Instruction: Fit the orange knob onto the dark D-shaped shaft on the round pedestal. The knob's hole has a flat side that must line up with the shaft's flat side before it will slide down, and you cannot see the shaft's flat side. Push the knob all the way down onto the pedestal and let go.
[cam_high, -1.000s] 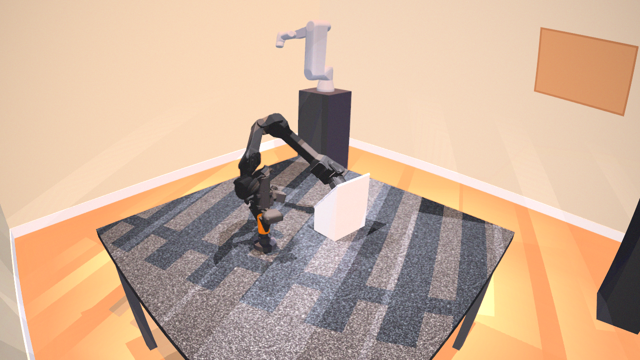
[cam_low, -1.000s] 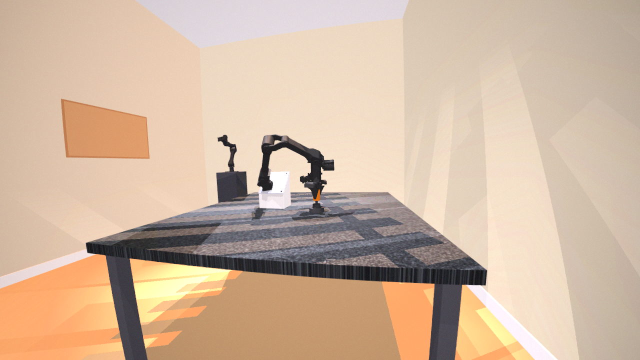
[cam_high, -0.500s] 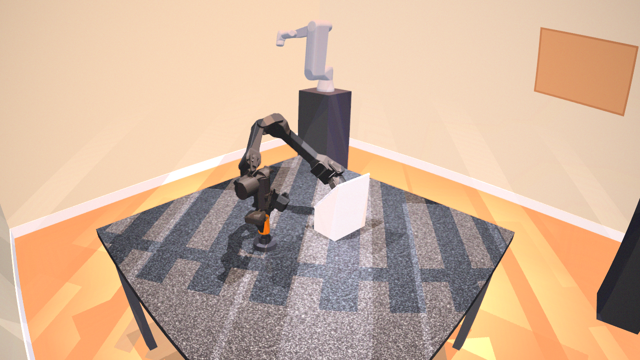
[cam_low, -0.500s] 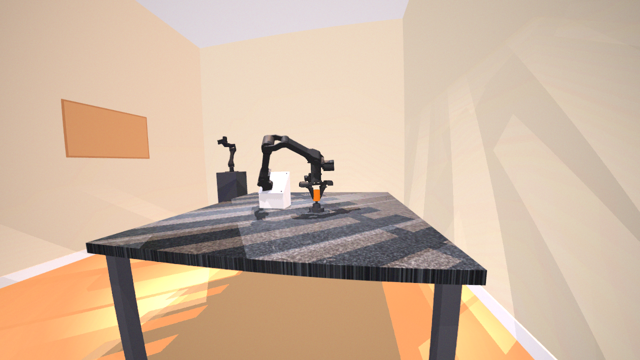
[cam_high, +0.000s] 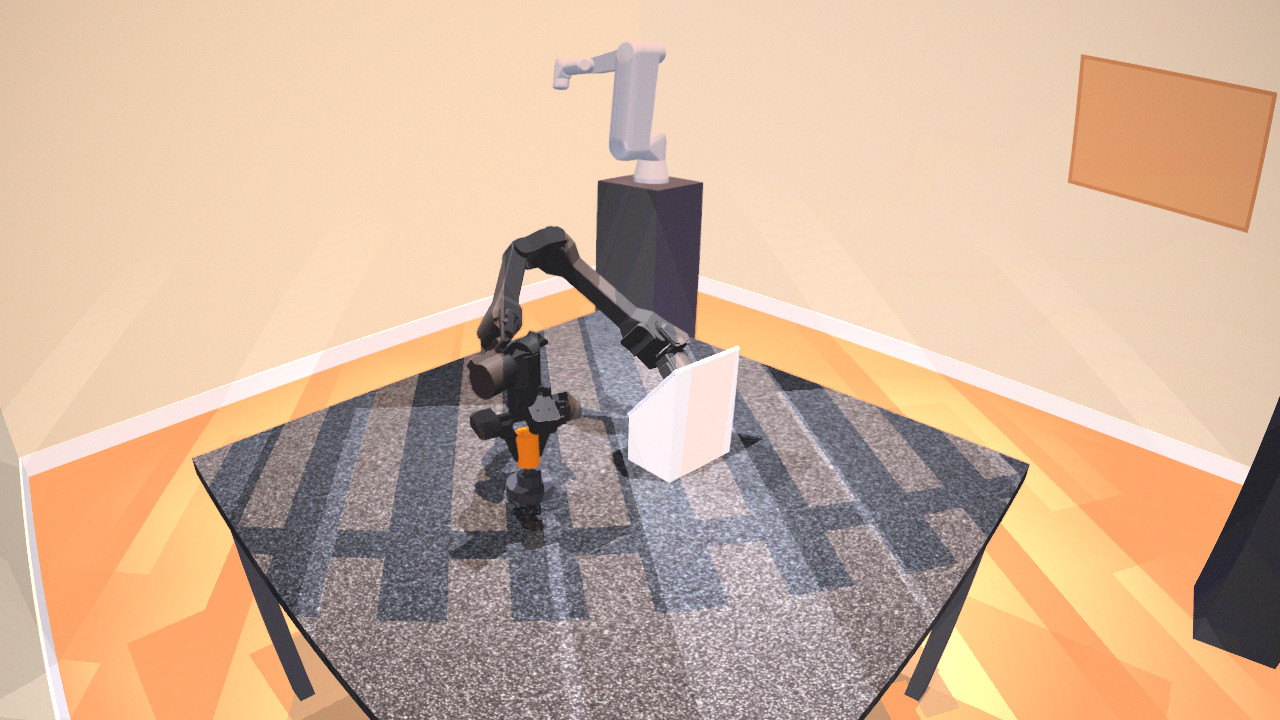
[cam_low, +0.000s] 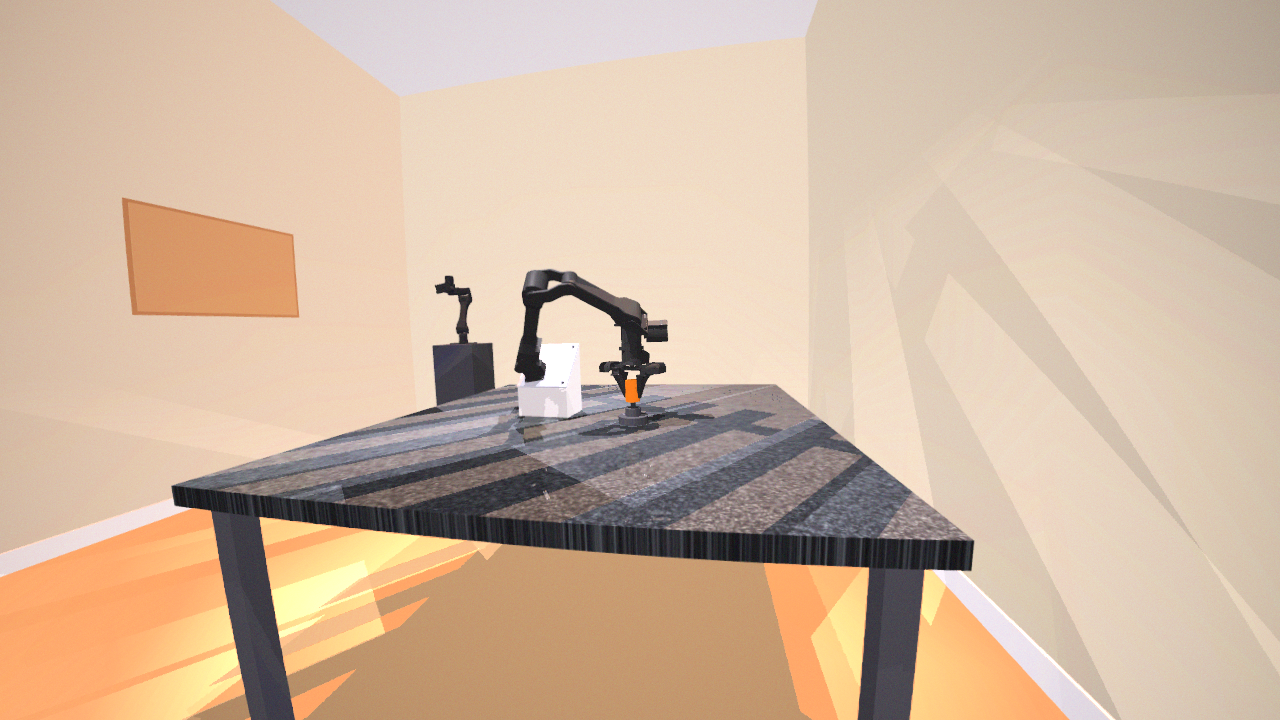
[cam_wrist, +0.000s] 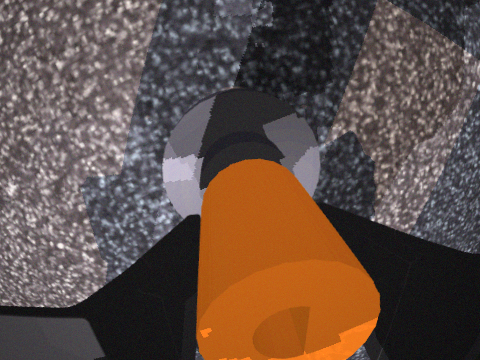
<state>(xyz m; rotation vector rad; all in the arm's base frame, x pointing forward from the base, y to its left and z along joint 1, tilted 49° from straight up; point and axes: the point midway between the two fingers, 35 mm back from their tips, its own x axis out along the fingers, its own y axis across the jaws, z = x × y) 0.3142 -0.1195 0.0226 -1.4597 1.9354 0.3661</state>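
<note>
My gripper tip is now 2 cm below the orange knob. Also, from my gripper tip: round pedestal: 4 cm below.
</note>
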